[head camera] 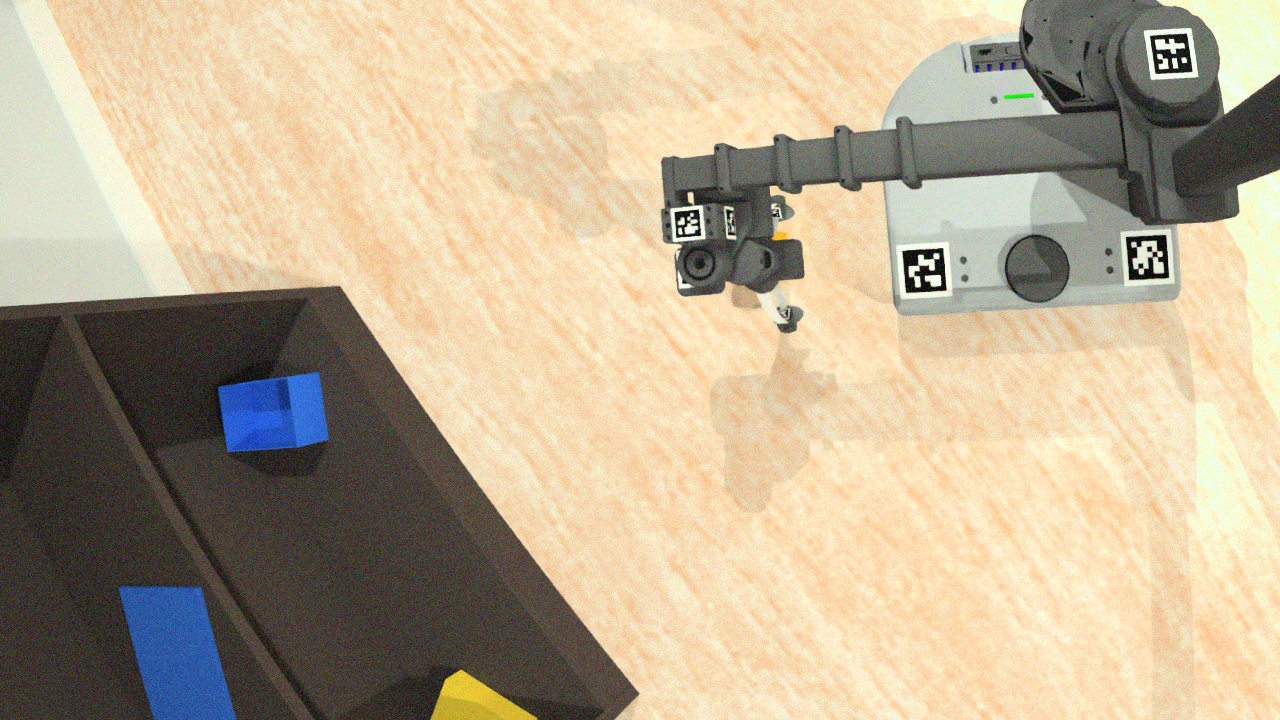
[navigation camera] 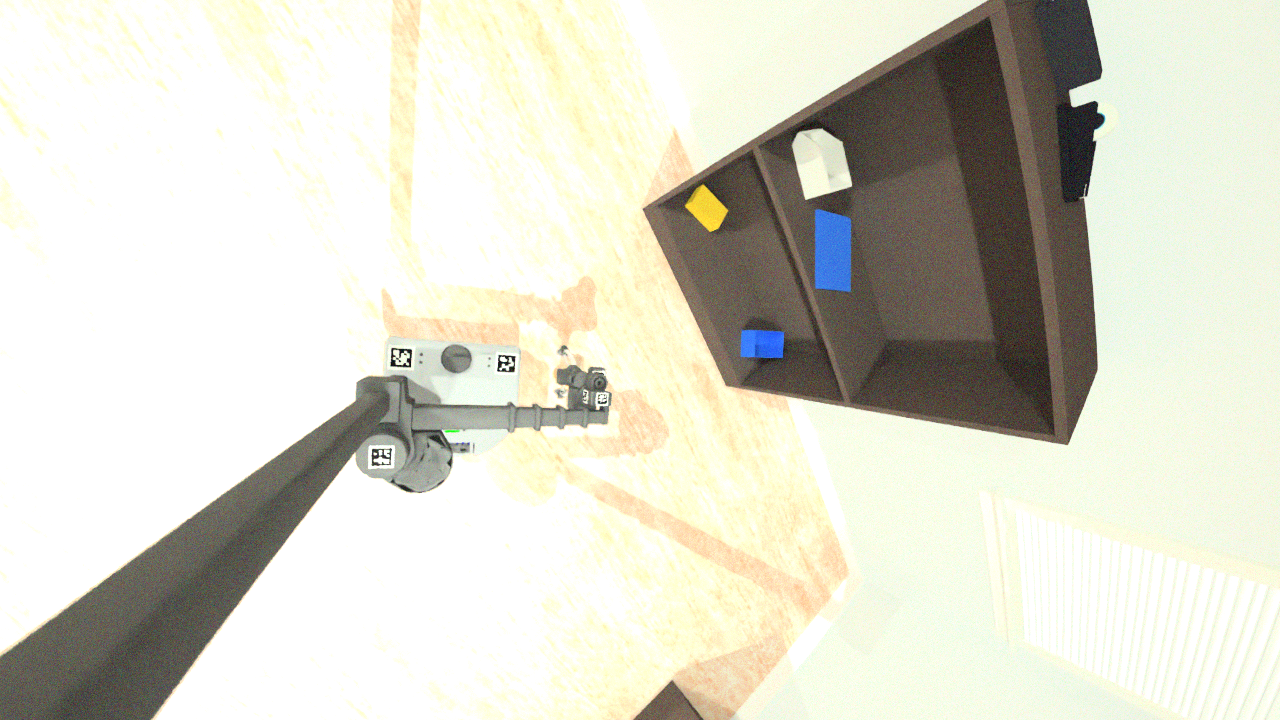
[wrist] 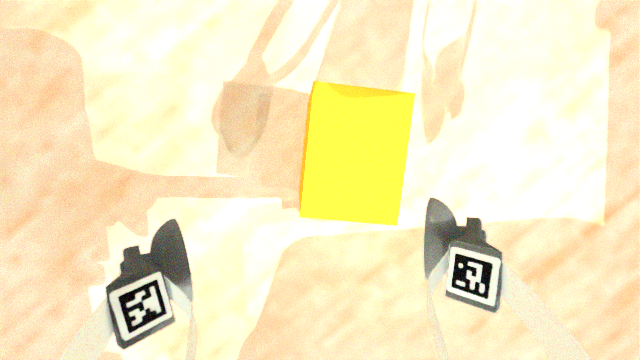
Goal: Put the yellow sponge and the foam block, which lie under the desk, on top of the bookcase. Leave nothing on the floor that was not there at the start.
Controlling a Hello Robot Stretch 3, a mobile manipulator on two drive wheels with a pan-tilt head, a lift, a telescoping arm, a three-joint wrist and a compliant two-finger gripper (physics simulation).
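Pixels of known places: robot's base, link origin: [head camera: 1033,265] [navigation camera: 455,357].
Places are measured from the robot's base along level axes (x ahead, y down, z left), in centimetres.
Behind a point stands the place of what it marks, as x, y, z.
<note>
The yellow sponge [head camera: 779,235] @(-5.9, -4.2, -32.3) [wrist: 357,155] shows as a yellow block past the fingertips in the wrist view, apparently on the floor, nearer the right finger and apart from both. In the head view it is mostly hidden under the wrist. My gripper [head camera: 783,265] @(-2.2, -6.3, -31.4) [navigation camera: 562,371] @(-2.2, -6.3, -31.4) [wrist: 307,235] @(-2.2, -6.3, -31.4) is open, with nothing between its fingers. The dark brown bookcase [head camera: 465,492] @(27.0, -4.4, -81.9) [navigation camera: 1065,268] @(27.1, -106.0, -91.4) stands at the lower left in the head view and at the right in the navigation view, apart from the gripper. I cannot make out the foam block or the desk.
The bookcase holds a blue box [head camera: 273,413] @(13.8, -10.2, -114.1) [navigation camera: 761,343] @(13.8, -10.2, -114.1), a blue panel [head camera: 179,649] @(34.6, -58.8, -88.8) [navigation camera: 833,250] @(38.2, -58.8, -89.4), a yellow block [head camera: 478,700] @(56.5, -14.2, -78.1) [navigation camera: 706,208] @(59.8, -14.5, -77.5) and a white piece [navigation camera: 821,165] @(54.9, -65.0, -74.4). Black things [navigation camera: 1070,44] @(60.5, -108.9, -78.5) [navigation camera: 1077,152] @(46.0, -108.0, -87.0) are at its top. A dark corner [navigation camera: 669,704] @(-142.6, -7.2, -86.8) shows at the lower edge.
</note>
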